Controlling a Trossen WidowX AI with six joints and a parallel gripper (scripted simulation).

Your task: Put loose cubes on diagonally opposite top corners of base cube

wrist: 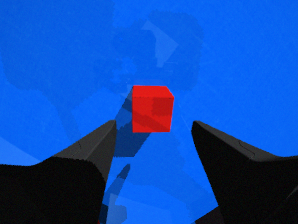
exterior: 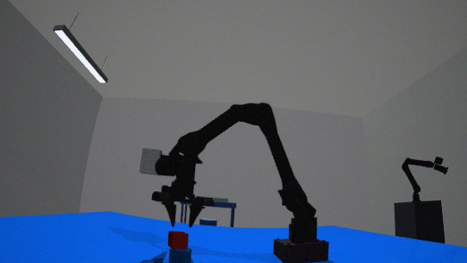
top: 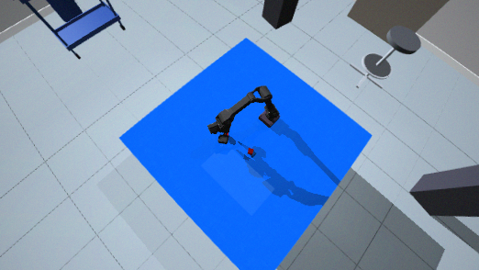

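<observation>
My gripper tip is now 21 cm to the right of the blue base cube, 7 cm past it and 3 cm above it.
</observation>
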